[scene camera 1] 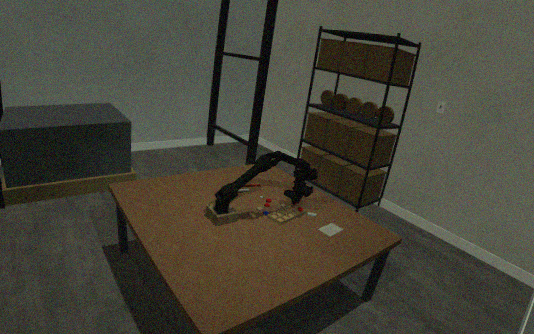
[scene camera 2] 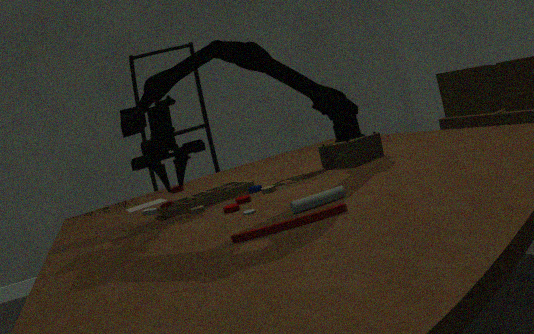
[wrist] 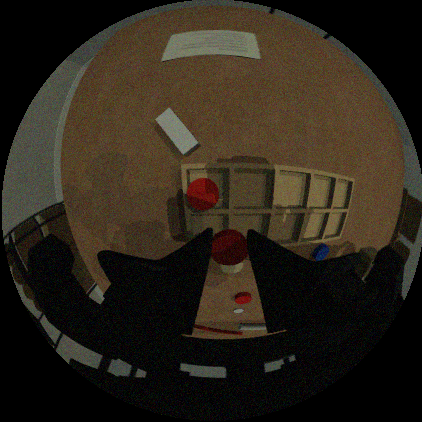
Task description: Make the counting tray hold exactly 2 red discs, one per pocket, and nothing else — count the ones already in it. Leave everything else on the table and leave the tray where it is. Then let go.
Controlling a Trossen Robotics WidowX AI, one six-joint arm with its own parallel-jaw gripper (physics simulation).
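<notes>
My gripper [scene camera 1: 295, 201] [scene camera 2: 174, 190] [wrist: 229, 233] is shut on a red disc, which sits between the fingertips above the table near the tray; the pocket below it I cannot tell. The wooden counting tray [scene camera 1: 282, 221] [wrist: 276, 190] has two rows of pockets. One red disc [scene camera 1: 300, 209] [scene camera 2: 166, 205] [wrist: 203, 194] lies in a corner pocket. The other visible pockets look bare; the fingers partly hide the near row in the wrist view. Two loose red discs [scene camera 1: 268, 200] [scene camera 2: 231, 208], one of them also in the wrist view [wrist: 243, 298], lie beside the tray.
A blue disc [scene camera 2: 255, 188] [wrist: 321, 252] and a pale disc [scene camera 2: 197, 208] [wrist: 231, 268] lie beside the tray. A white block [scene camera 1: 312, 214] [wrist: 176, 131] and a paper sheet [scene camera 1: 331, 229] [wrist: 211, 46] lie beyond it. A grey cylinder [scene camera 2: 318, 199] and red rod [scene camera 2: 289, 223] lie on the other side.
</notes>
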